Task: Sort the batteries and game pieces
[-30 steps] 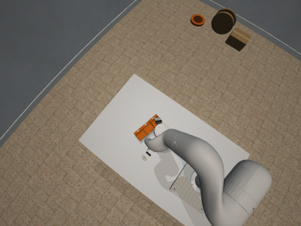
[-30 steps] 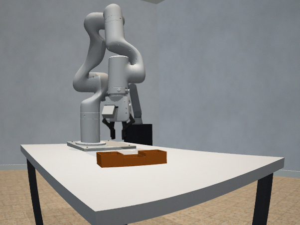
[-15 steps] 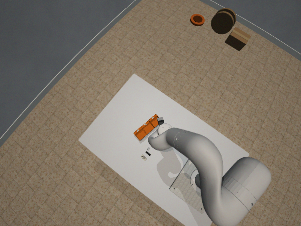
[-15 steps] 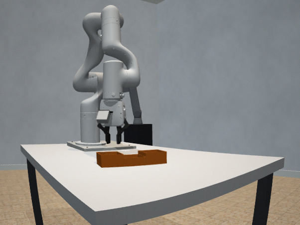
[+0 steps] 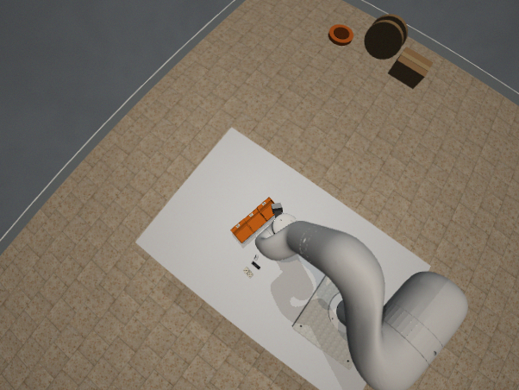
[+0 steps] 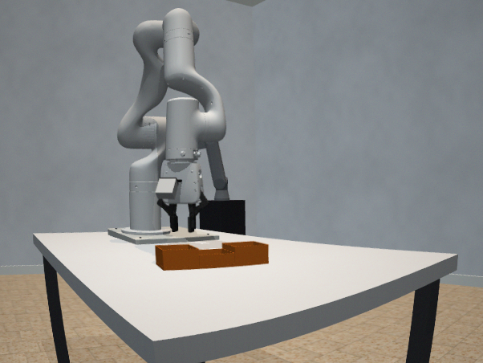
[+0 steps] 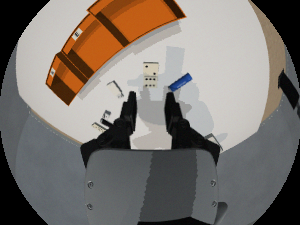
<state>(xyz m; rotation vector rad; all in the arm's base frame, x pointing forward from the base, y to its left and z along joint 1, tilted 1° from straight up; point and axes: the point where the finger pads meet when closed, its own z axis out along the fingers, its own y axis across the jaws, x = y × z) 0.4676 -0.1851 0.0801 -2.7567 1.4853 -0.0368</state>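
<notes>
Right now my hand is 8 cm above the blue battery, 5 cm past it and 2 cm to the left of it. From my hand the other things lie so: black battery (19 cm to the left, 8 cm below, 2 cm ahead); bin (12 cm ahead, 7 cm below, 1 cm to the right).
</notes>
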